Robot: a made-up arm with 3 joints. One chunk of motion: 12 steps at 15 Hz.
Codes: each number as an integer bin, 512 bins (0 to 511) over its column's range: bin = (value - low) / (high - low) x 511, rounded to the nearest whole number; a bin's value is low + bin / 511 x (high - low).
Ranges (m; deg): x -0.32..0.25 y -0.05..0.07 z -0.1..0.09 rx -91..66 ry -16..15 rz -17..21
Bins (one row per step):
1: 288 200 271 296 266 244
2: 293 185 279 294 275 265
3: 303 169 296 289 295 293
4: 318 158 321 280 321 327
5: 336 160 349 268 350 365
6: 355 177 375 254 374 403
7: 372 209 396 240 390 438
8: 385 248 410 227 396 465
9: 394 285 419 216 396 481
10: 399 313 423 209 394 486
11: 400 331 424 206 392 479
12: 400 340 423 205 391 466
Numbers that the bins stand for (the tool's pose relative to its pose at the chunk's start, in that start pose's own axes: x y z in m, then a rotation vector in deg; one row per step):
1: 0.0013 -0.0030 0.0008 -0.06 0.14 1.14
2: 0.0068 -0.0066 0.0037 -0.67 0.68 2.71
3: 0.0180 -0.0103 0.0101 -2.21 1.90 4.79
4: 0.0347 -0.0129 0.0194 -4.97 3.47 7.32
5: 0.0548 -0.0124 0.0298 -8.66 5.23 10.14
6: 0.0760 -0.0084 0.0394 -12.96 6.69 12.97
7: 0.0950 -0.0009 0.0472 -17.26 7.66 15.57
8: 0.1095 0.0082 0.0524 -21.26 8.02 17.58
9: 0.1195 0.0169 0.0558 -24.64 8.02 18.77
10: 0.1251 0.0235 0.0573 -26.79 7.90 19.14
11: 0.1262 0.0277 0.0577 -27.71 7.78 18.62
12: 0.1262 0.0298 0.0573 -28.02 7.72 17.65

